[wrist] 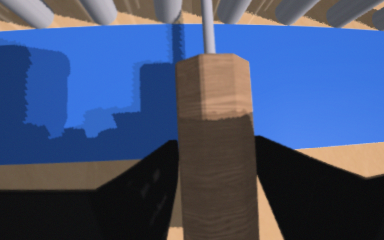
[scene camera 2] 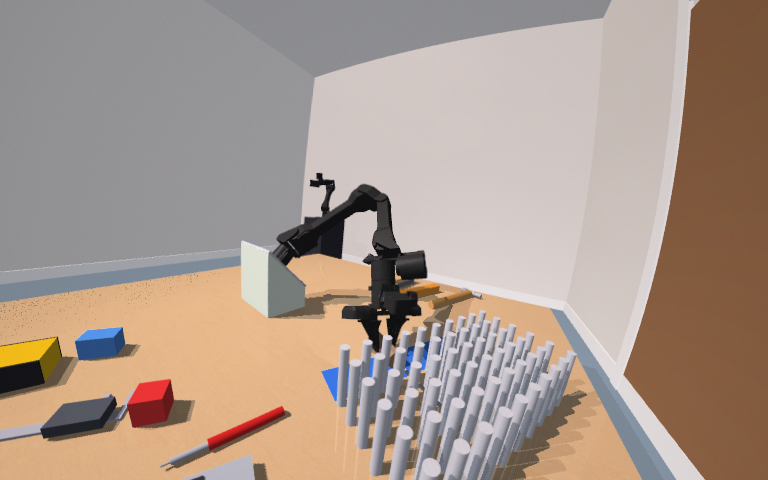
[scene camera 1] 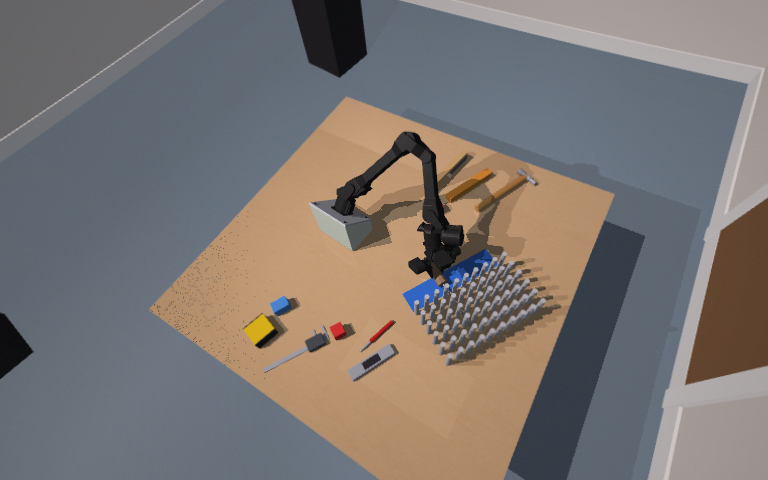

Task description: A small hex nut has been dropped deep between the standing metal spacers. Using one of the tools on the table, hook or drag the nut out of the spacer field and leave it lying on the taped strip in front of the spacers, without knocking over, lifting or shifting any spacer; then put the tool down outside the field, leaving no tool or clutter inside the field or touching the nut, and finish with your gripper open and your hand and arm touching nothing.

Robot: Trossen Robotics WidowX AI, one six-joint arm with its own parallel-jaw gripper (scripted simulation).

Labels:
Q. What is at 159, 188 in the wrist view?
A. My gripper.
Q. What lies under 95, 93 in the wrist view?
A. A blue taped strip.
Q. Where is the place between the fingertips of my gripper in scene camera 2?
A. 384, 351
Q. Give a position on a blue taped strip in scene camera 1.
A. At 466, 266

